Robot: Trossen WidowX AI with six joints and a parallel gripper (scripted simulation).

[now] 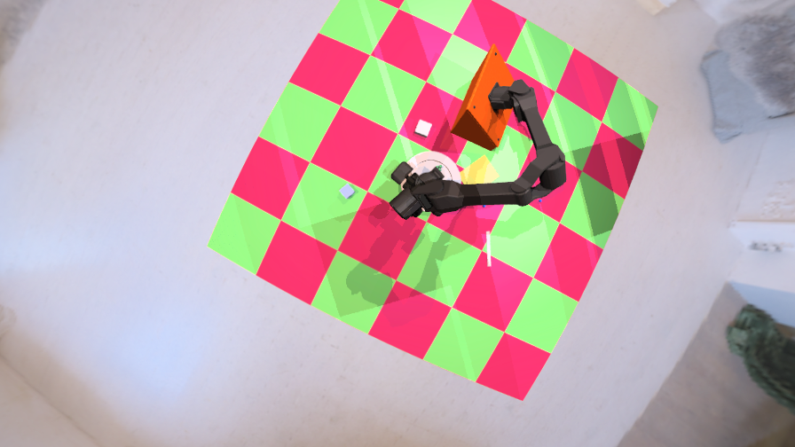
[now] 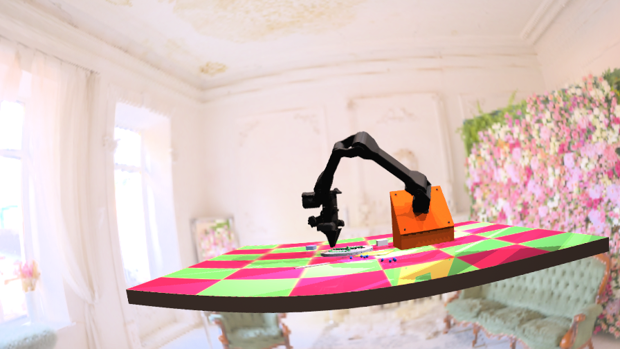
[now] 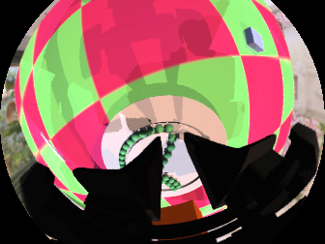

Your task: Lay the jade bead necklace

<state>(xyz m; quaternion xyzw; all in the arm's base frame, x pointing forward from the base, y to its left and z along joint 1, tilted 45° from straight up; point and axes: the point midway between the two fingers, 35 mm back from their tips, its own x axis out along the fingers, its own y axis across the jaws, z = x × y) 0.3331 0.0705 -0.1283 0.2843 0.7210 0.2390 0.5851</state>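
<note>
The round bead board lies 5 cm behind my gripper tip, 2 cm to the left of it and 1 cm below it. From my gripper tip the other things lie so: pale blue cube (20 cm to the right, 12 cm ahead, 2 cm below); white cube (19 cm behind, 10 cm to the right, 1 cm below); yellow patch (16 cm behind, 14 cm to the left, 2 cm below).
</note>
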